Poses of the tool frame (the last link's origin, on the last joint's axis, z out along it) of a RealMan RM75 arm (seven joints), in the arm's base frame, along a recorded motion.
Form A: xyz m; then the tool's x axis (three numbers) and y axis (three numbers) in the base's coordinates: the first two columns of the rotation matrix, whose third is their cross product.
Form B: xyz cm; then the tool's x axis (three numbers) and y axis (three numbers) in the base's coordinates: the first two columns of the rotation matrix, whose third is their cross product. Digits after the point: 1 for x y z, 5 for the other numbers.
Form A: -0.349 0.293 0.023 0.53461 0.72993 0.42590 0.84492 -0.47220 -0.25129
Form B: -34.9 29.3 2.3 0.53461 0.72993 0.42590 0.84492 -0.47220 -0.25129
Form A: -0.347 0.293 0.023 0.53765 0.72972 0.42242 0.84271 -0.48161 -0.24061
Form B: -34.7 29.3 2.3 0.53765 0.72972 0.42242 0.84271 -0.48161 -0.24061
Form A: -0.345 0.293 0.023 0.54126 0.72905 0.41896 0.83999 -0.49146 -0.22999
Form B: -34.5 29.3 2.3 0.54126 0.72905 0.41896 0.83999 -0.49146 -0.22999
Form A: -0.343 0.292 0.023 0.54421 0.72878 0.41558 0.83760 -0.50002 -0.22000
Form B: -34.3 29.2 2.3 0.54421 0.72878 0.41558 0.83760 -0.50002 -0.22000
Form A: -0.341 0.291 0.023 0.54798 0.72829 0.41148 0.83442 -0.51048 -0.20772
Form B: -34.1 29.1 2.3 0.54798 0.72829 0.41148 0.83442 -0.51048 -0.20772
